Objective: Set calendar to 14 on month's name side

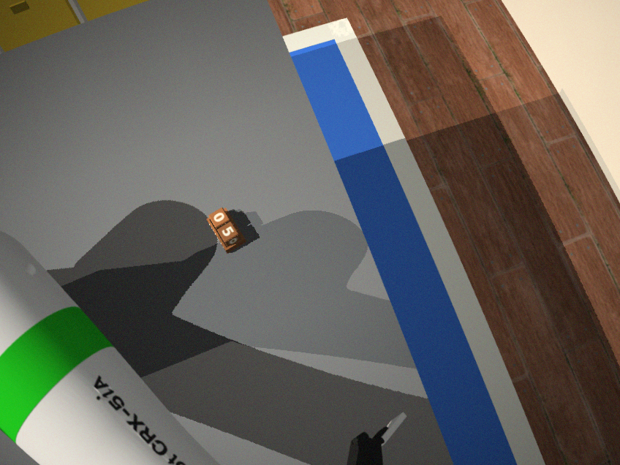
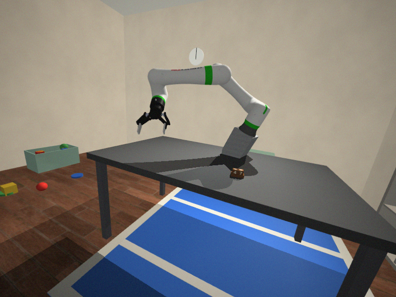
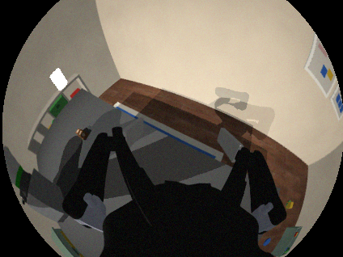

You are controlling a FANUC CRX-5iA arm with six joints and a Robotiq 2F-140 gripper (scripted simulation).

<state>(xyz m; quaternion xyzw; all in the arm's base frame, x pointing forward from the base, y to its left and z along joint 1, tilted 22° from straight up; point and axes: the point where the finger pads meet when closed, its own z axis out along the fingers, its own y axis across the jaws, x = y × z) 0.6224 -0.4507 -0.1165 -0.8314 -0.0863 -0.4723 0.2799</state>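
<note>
My gripper is now 180 mm past the brown date cube, 480 mm to the right of it and 190 mm above it. Also, from my hand: brown tray 180 mm behind, 490 mm to the left, 210 mm below.
</note>
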